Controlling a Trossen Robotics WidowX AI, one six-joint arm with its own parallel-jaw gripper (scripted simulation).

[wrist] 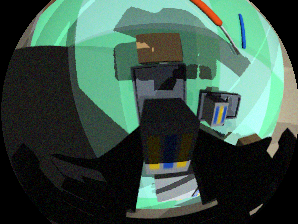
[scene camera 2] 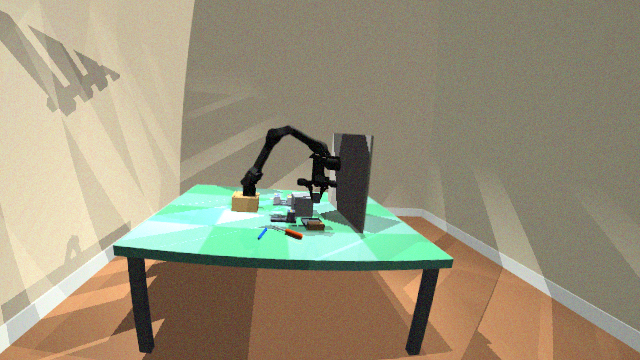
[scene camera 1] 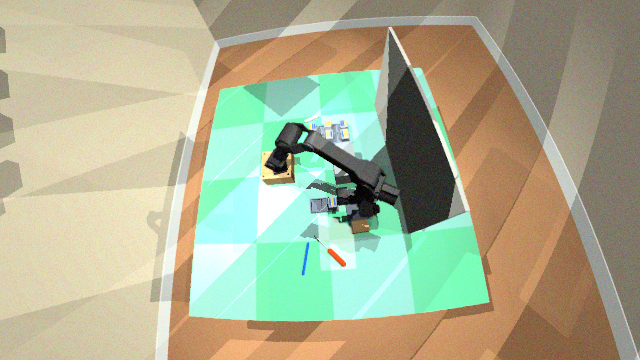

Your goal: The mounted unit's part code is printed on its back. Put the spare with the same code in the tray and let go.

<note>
The gripper carries a dark spare. Further things: a grey mounted unit and a dark upright panel.
The gripper shows as well in the wrist view.
</note>
